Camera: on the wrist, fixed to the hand. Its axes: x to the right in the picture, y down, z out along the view.
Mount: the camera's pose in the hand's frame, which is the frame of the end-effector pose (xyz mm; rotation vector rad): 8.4 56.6 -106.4 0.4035 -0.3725 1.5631
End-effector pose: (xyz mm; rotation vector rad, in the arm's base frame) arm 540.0 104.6 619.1 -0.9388 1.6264 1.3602
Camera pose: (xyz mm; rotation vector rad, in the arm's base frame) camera 473.0 7.4 644.6 1.0740 2.1753 1.7684
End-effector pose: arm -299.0 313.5 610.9 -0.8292 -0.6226 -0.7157
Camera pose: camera -228.1 250.4 536.2 -0.8041 -0.2600 0.9694
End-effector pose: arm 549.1 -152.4 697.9 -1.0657 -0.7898 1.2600
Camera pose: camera 628.7 -165.6 608.0 -1.0600 0.2619 2.8191
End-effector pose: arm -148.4 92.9 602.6 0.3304 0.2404 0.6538
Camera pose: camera -207.3 164.2 524.8 1.0384 -0.3272 2.0587
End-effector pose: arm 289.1 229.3 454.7 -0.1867 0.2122 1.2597
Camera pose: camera 231.6 226.6 348.5 0.7142 0.2861 2.7049
